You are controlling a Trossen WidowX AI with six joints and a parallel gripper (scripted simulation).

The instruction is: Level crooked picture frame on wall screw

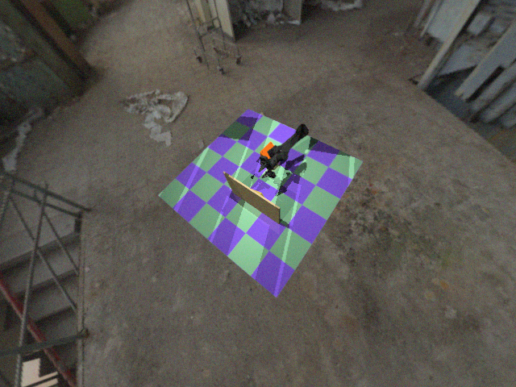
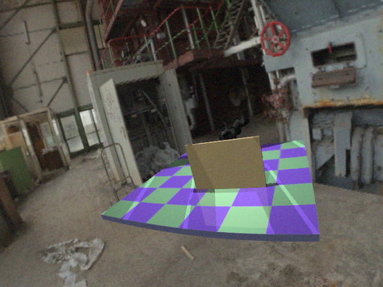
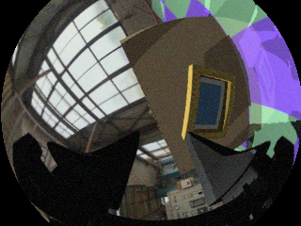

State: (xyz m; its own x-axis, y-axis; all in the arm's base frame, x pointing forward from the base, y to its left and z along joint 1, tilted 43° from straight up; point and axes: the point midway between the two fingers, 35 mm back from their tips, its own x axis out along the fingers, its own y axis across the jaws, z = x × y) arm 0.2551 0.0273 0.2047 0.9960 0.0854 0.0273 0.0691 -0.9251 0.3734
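Now: the picture frame 11 cm ahead of my gripper tip, 5 cm to the left of it and 12 cm below it. Round my gripper tip: tan wall board 12 cm ahead, 3 cm to the left, 13 cm below.
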